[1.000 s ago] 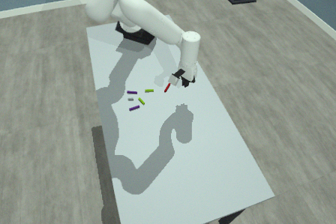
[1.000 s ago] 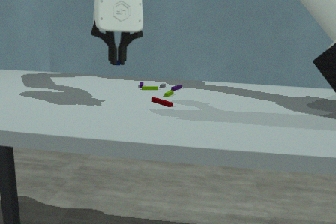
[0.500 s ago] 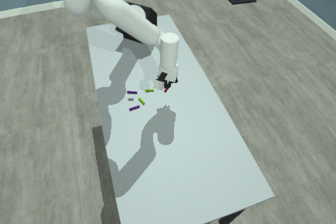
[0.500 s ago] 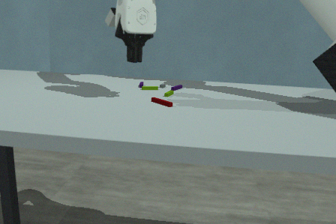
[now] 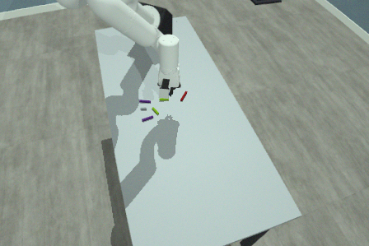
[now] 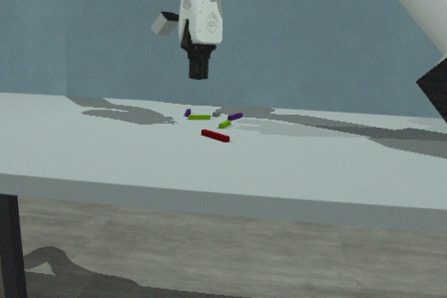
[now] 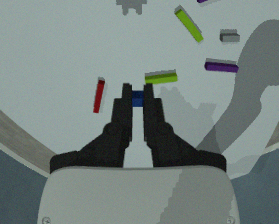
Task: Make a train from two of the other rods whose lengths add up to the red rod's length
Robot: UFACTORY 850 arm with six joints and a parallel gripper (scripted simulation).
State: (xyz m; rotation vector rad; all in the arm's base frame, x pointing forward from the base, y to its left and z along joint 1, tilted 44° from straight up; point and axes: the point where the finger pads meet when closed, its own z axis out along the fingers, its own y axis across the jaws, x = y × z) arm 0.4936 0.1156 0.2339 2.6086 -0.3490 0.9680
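Right now the red rod is 5 cm behind my hand, 10 cm to the left of it and 12 cm below it. From my hand the other things lie so: blue rod 2 cm below; grey rod 3 cm behind, 14 cm to the right, 12 cm below.
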